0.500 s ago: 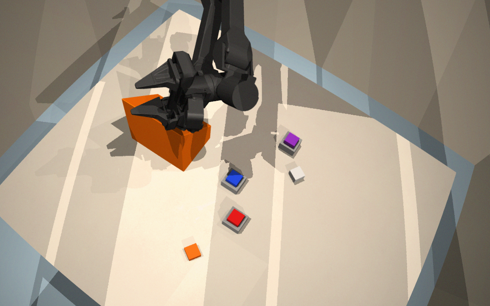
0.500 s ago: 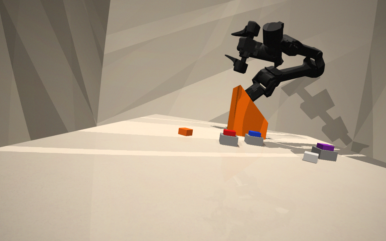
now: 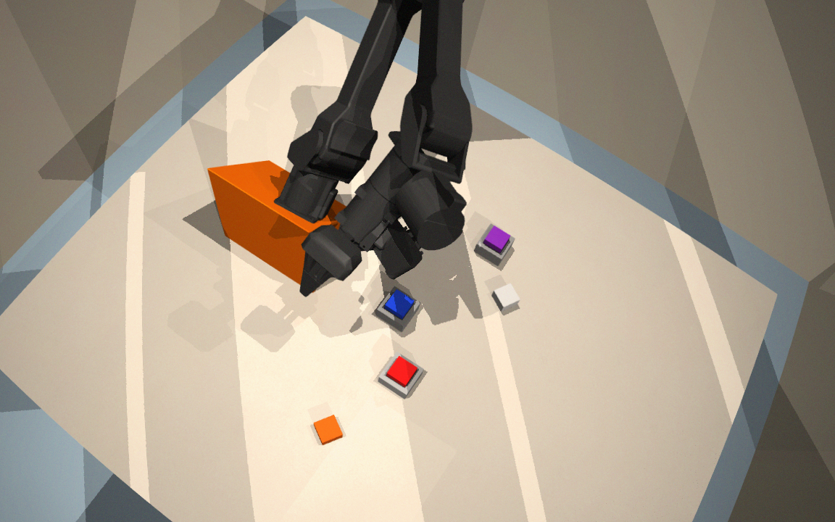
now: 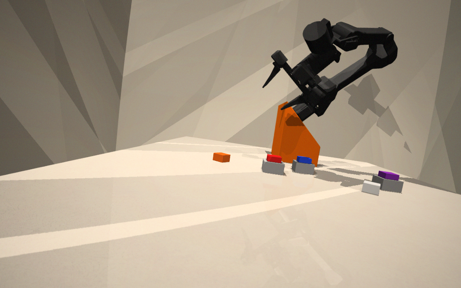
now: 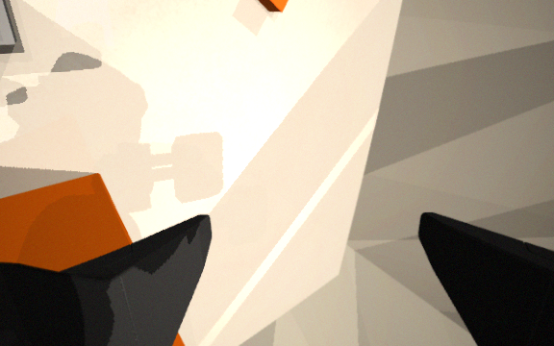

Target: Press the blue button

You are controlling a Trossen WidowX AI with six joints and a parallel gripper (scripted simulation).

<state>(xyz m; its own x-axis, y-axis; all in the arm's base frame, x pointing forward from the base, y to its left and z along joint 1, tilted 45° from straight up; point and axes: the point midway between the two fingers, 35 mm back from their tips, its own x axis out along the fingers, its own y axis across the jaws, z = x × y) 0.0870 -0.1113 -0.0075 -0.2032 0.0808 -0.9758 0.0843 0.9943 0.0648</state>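
The blue button lies 90 mm ahead of my gripper tip, 90 mm to the left of it and 160 mm below it. Round my gripper tip: red button (140 mm ahead, 160 mm below); then orange block (80 mm ahead, 130 mm to the right, 180 mm below); then white block (230 mm ahead, 190 mm to the left, 180 mm below).
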